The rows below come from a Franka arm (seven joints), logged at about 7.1 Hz.
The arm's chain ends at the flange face. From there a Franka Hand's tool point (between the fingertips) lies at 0.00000 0.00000 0.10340 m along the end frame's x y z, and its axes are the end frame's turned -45 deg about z.
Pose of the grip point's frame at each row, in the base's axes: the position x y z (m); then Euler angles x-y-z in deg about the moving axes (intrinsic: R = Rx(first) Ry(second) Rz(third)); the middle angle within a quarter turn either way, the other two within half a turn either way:
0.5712 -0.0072 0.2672 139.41 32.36 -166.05
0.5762 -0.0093 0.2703 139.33 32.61 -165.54
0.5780 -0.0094 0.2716 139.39 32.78 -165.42
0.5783 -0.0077 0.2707 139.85 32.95 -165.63
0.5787 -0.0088 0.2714 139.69 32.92 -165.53
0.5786 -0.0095 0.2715 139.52 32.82 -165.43
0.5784 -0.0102 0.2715 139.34 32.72 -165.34
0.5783 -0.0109 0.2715 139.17 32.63 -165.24
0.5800 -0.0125 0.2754 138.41 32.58 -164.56
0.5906 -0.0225 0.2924 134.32 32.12 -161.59
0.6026 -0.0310 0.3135 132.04 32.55 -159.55
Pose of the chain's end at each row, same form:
0.5159 0.0496 0.3335 139.41 32.36 -121.05
0.5205 0.0475 0.3364 139.33 32.61 -120.54
0.5220 0.0472 0.3376 139.39 32.78 -120.42
0.5221 0.0482 0.3370 139.85 32.95 -120.63
0.5225 0.0474 0.3376 139.69 32.92 -120.53
0.5226 0.0469 0.3376 139.52 32.82 -120.43
0.5225 0.0465 0.3375 139.34 32.72 -120.34
0.5225 0.0460 0.3374 139.17 32.63 -120.24
0.5243 0.0453 0.3406 138.41 32.58 -119.56
0.5356 0.0402 0.3536 134.32 32.12 -116.59
0.5470 0.0337 0.3719 132.04 32.55 -114.55

